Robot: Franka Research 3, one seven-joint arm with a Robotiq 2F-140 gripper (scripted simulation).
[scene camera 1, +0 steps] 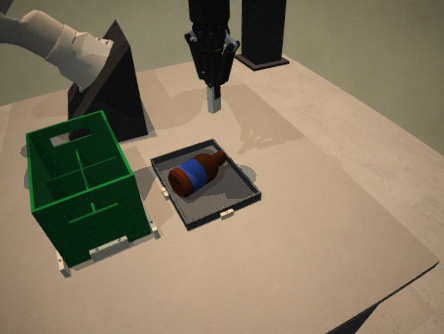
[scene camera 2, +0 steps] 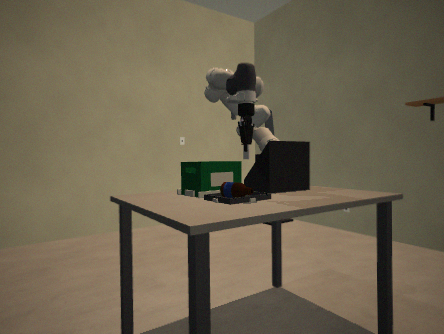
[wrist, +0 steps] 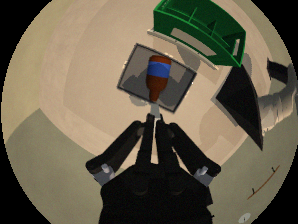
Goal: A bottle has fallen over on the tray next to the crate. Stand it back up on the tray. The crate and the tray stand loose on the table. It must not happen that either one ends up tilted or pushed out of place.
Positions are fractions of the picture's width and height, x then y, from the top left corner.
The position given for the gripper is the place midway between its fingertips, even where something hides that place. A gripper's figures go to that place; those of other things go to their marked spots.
Labels:
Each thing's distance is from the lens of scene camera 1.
gripper (scene camera 1: 0.48, 0.33): 69 cm
green crate (scene camera 1: 0.17, 0.72): 64 cm

